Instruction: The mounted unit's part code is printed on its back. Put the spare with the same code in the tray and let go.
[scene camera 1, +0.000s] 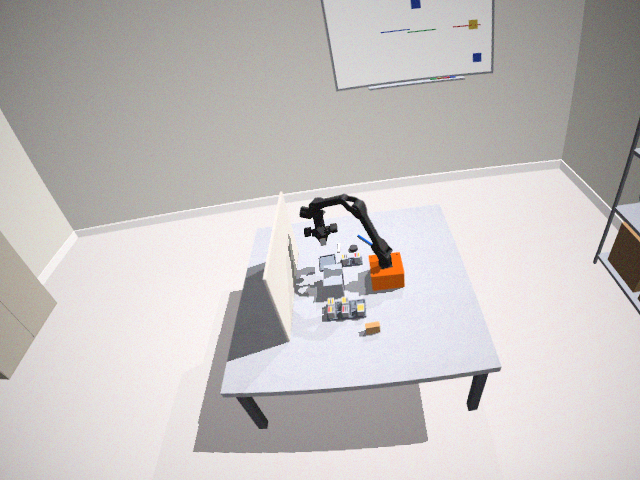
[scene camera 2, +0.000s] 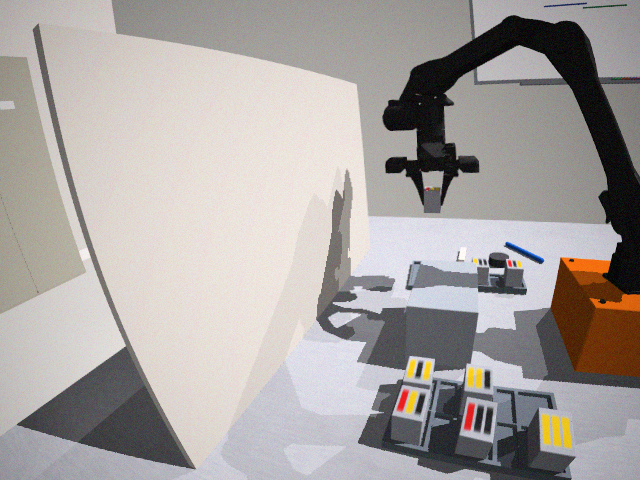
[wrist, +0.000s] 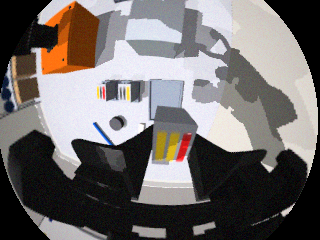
Labels:
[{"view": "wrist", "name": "gripper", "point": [169, 129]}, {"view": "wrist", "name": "grey spare block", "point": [174, 131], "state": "held by the gripper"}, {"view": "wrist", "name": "tall cream panel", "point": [260, 108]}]

